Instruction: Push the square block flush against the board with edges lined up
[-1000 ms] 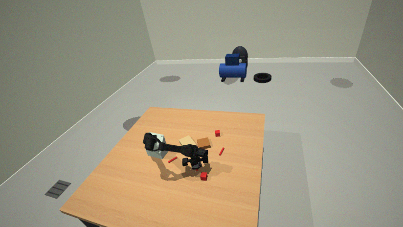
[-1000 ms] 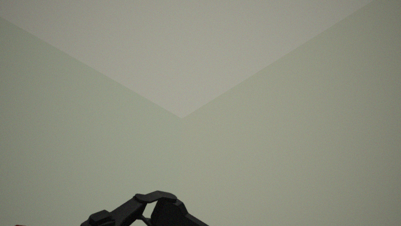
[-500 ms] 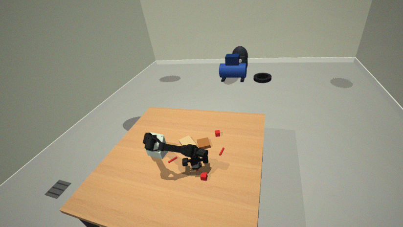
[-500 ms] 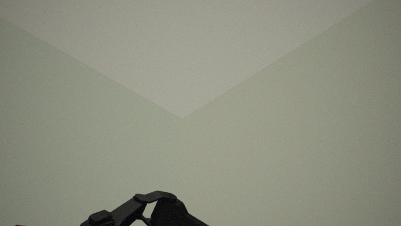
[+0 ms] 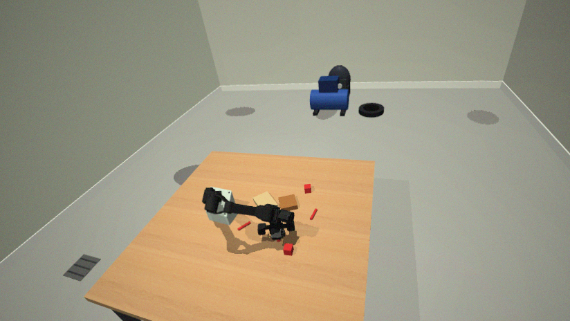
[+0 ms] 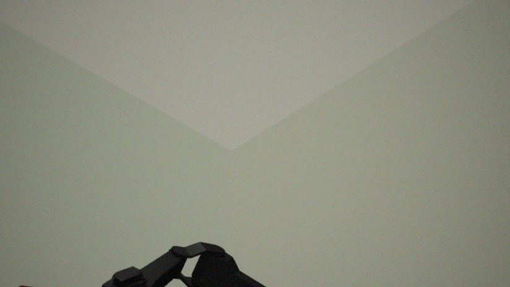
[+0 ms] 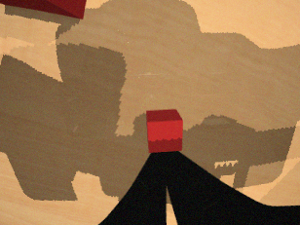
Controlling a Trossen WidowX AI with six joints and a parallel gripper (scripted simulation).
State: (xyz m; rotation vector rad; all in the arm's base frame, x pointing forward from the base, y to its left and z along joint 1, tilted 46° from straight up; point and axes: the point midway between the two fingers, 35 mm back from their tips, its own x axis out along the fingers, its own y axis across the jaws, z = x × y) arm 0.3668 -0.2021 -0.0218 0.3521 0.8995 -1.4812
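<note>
Right now my gripper tip is 1 cm to the left of the tiny red piece. The rest, counted from my gripper tip: brown square block 1 cm behind, 25 cm to the left, 1 cm above; pale board 15 cm behind, 23 cm to the left, 1 cm above.
</note>
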